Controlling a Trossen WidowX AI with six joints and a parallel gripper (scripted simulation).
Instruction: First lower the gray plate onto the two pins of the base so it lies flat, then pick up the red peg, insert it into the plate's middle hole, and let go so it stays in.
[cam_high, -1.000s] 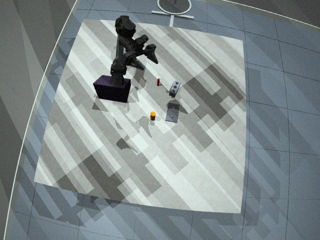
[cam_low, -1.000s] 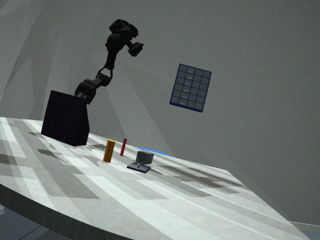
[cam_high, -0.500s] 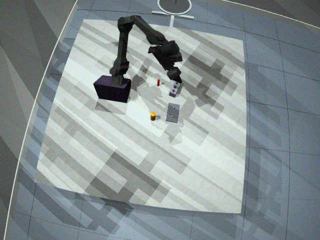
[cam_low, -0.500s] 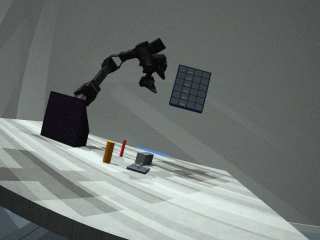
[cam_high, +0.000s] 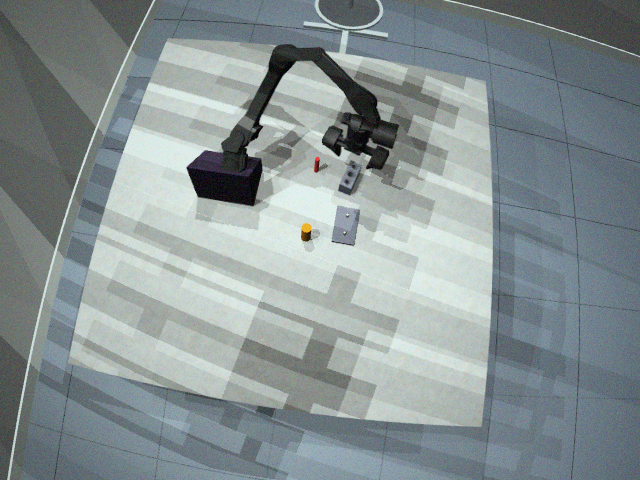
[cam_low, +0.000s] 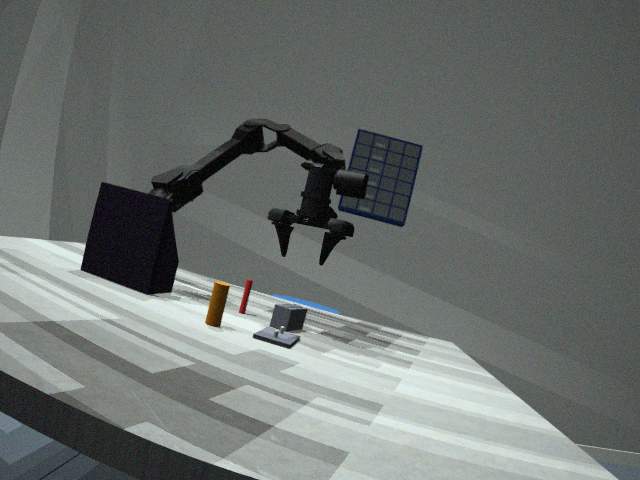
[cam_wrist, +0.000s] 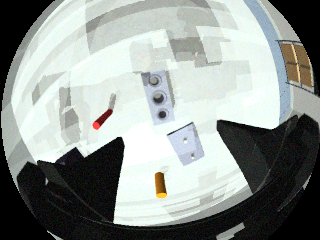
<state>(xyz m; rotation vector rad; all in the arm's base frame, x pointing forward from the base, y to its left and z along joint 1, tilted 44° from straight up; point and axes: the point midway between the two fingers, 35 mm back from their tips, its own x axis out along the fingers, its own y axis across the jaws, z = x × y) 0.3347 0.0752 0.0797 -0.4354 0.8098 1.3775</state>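
The gray plate is 10 mm to the left of my gripper tip and 120 mm below it. The rest, counted from my gripper tip: base: 20 mm ahead, 140 mm to the right, 150 mm below; red peg: 110 mm behind, 20 mm to the left, 110 mm below; orange cylinder: 90 mm behind, 210 mm to the right, 110 mm below.
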